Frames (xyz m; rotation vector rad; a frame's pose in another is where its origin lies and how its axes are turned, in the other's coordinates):
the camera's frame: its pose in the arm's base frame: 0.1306 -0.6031 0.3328 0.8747 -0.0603 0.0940
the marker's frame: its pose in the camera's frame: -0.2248 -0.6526 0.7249 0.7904 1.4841 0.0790
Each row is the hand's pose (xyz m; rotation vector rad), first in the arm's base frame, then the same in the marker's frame.
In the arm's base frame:
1: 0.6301 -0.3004 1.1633 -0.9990 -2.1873 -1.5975
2: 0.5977 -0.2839 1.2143 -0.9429 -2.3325 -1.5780
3: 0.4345 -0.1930 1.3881 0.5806 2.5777 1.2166
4: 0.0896 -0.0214 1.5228 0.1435 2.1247 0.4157
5: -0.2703 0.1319 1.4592 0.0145 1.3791 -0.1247
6: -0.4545 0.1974 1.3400 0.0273 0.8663 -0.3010
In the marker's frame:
1: 1.2002 1.1877 0.1816 0.3944 1.3477 0.1624
2: 1.2061 1.2270 0.1331 0.3618 1.3168 0.0387
3: 1.2556 1.3475 -0.0863 0.2060 1.0961 -0.4900
4: 1.3739 1.3813 -0.4754 -0.0677 0.4595 -1.1568
5: 1.5018 1.2218 -0.8149 -0.3943 -0.3957 -1.4495
6: 1.5672 1.0574 -0.9602 -0.6266 -0.9345 -1.4083

